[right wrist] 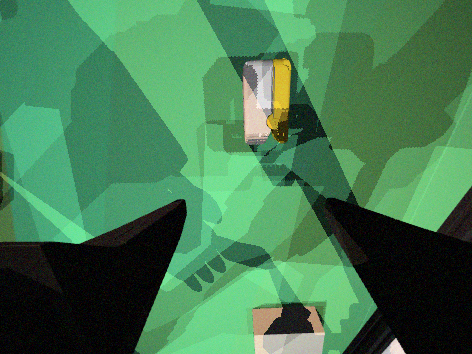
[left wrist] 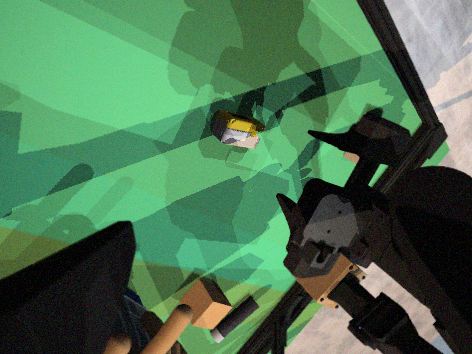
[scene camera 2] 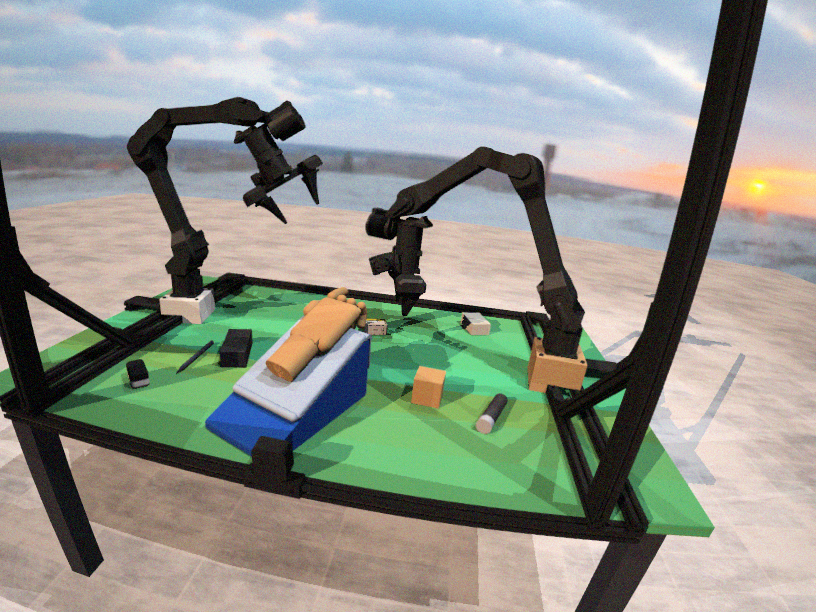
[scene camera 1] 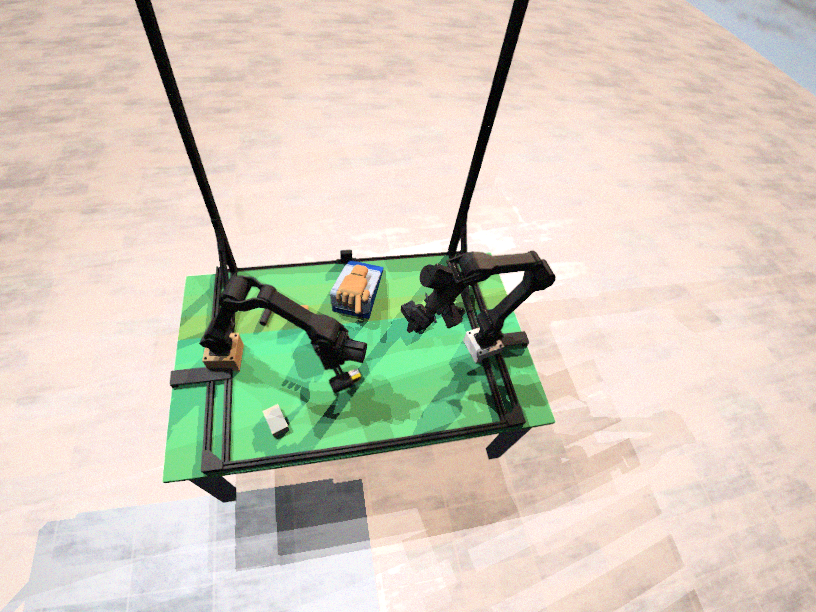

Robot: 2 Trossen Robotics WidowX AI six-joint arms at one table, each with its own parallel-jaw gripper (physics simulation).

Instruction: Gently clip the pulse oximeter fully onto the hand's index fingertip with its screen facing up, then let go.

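Places are measured from the left arm's base along level axes (x left, y ahead, z down), in metres.
Pixels of known places: left gripper, fingertip midpoint: point(left wrist: 264, 227) point(scene camera 2: 302, 213) point(scene camera 1: 414, 326); right gripper, fingertip midpoint: point(right wrist: 255, 205) point(left wrist: 294, 164) point(scene camera 2: 401, 308) point(scene camera 1: 333, 374); left arm's base, link origin: point(scene camera 2: 187, 293) point(scene camera 1: 485, 339); right arm's base, link origin: point(left wrist: 343, 287) point(scene camera 2: 559, 350) point(scene camera 1: 220, 346).
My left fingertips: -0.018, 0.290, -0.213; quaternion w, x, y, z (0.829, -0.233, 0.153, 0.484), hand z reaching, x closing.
Ahead of a thing's pixels: the offset from my left fingertips to its top centre, as dx, dy, dz. "spot": to the spot under its first point.
The white-and-yellow pulse oximeter @[-0.024, +0.182, +0.240] point(scene camera 1: 354, 375) point(scene camera 2: 376, 326) point(left wrist: 239, 131) point(right wrist: 266, 100) lies on the green table with its white and yellow halves side by side; I cannot make out its screen. The tan hand point(scene camera 1: 354, 286) point(scene camera 2: 322, 322) rests on a sloped blue wedge @[spot: -0.363, +0.122, +0.222] point(scene camera 2: 342, 388) with a pale pad. My right gripper point(scene camera 2: 406, 307) point(left wrist: 294, 164) point(right wrist: 255, 205) is open and empty above the table near the oximeter, which shows beyond the fingertips in the right wrist view. My left gripper point(scene camera 2: 301, 212) is open and empty, high above the table; one finger shows in the left wrist view.
A white block @[+0.034, +0.446, +0.242] point(scene camera 1: 275, 420) point(scene camera 2: 475, 322) point(right wrist: 288, 345) lies near the right arm. An orange block @[-0.306, +0.274, +0.222] point(scene camera 2: 428, 386) point(left wrist: 205, 304) and a dark cylinder @[-0.366, +0.381, +0.245] point(scene camera 2: 491, 413) point(left wrist: 235, 319) lie beside the wedge. A black box @[-0.175, -0.107, +0.237] point(scene camera 2: 235, 347), a pen @[-0.201, -0.187, +0.263] point(scene camera 2: 195, 357) and a small black-and-white item @[-0.302, -0.258, +0.240] point(scene camera 2: 137, 373) lie on its other side.
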